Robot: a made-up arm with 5 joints.
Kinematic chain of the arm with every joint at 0, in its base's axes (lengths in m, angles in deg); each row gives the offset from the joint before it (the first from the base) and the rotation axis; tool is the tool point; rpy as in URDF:
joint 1: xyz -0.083 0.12 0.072 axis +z
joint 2: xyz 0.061 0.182 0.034 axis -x
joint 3: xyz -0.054 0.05 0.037 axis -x
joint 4: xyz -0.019 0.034 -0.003 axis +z
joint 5: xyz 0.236 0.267 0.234 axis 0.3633 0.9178 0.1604
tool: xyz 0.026 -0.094 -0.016 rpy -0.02 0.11 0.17
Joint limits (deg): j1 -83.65..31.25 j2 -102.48..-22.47 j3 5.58..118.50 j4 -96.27..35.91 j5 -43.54..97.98
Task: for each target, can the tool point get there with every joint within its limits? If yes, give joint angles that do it. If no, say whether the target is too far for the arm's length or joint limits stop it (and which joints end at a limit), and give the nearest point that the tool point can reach.
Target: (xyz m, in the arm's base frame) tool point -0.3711 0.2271 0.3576
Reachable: no: joint limits stop it (at a limit: joint 1, joint 2, joint 4, joint 5) | nearest point -0.2119 0.3875 0.4661 | short by 0.251 m
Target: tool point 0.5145 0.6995 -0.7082
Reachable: no: too far | nearest point 0.2439 0.4370 -0.1758 | short by 0.652 m
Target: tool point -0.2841 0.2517 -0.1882
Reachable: no: joint limits stop it (at a limit: joint 1, joint 2, joint 3, joint 4, joint 5) | nearest point -0.2355 0.4263 -0.1748 | short by 0.182 m
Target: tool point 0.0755 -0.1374 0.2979
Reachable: yes | joints -52.29 -91.45 32.59 -33.80 -9.22
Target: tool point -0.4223 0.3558 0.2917
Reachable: no: joint limits stop it (at a limit: joint 1, joint 2, joint 4, joint 5) | nearest point -0.2878 0.5126 0.3301 | short by 0.210 m
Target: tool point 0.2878 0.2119 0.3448
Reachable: yes | joints -26.76 -34.39 61.93 -50.17 36.42
